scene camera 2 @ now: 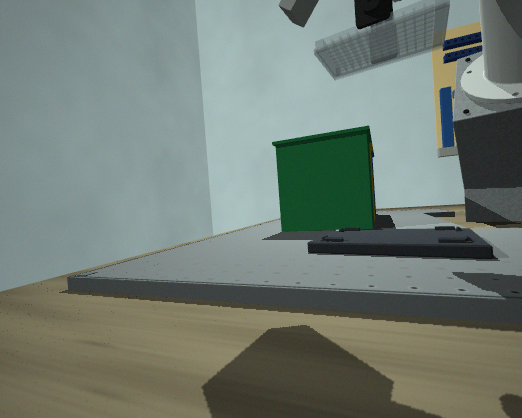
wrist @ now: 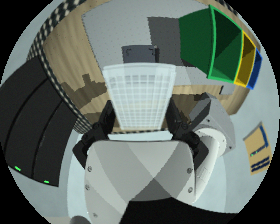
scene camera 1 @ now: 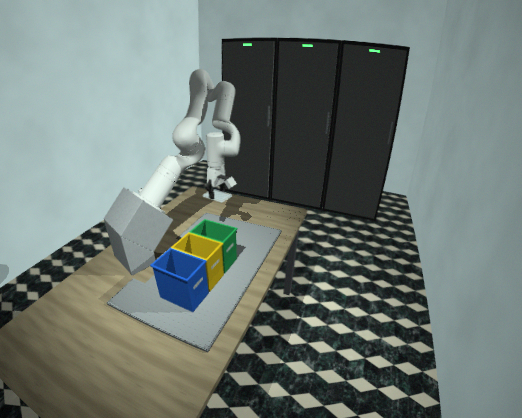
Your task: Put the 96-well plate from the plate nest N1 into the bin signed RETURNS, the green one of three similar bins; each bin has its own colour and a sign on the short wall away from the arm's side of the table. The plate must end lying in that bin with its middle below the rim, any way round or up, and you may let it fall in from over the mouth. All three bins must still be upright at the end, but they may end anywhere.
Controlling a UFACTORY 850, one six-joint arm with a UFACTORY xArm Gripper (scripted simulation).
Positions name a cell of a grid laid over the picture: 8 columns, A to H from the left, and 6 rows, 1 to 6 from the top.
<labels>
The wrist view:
my gripper: E3
clear 96-well plate: D3
green bin: F2
</labels>
